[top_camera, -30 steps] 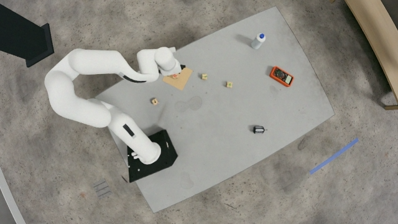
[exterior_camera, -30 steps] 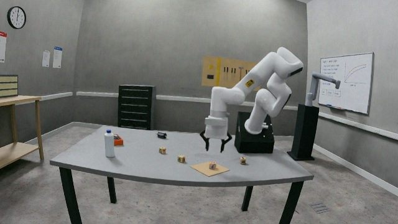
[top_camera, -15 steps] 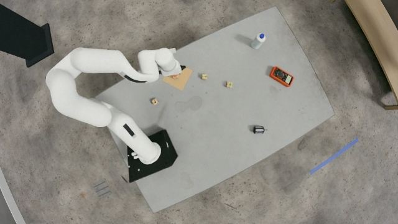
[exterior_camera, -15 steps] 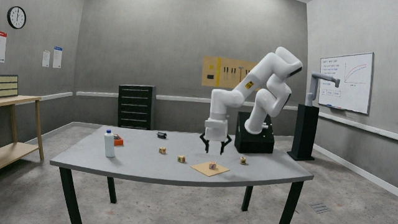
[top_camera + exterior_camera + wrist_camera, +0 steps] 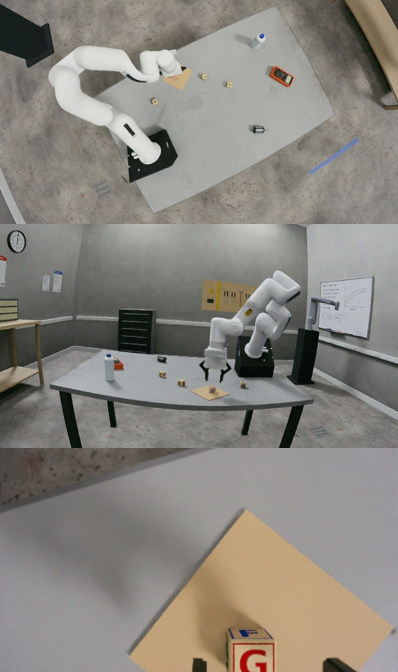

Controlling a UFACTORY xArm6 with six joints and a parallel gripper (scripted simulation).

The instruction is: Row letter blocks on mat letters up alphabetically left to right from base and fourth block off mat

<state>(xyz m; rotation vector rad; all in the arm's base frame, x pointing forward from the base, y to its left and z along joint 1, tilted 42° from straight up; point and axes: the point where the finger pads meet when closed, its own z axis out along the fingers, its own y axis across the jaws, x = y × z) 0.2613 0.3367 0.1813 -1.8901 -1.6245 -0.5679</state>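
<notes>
My gripper is now 8 cm above the tan mat and 1 cm short of it. The rest, counted from my hand: white bottle (55 cm ahead, 2 cm to the left, 1 cm below); then orange multimeter (62 cm ahead, 24 cm to the right, 6 cm below); then small black object (49 cm to the right, 36 cm ahead, 6 cm below).
</notes>
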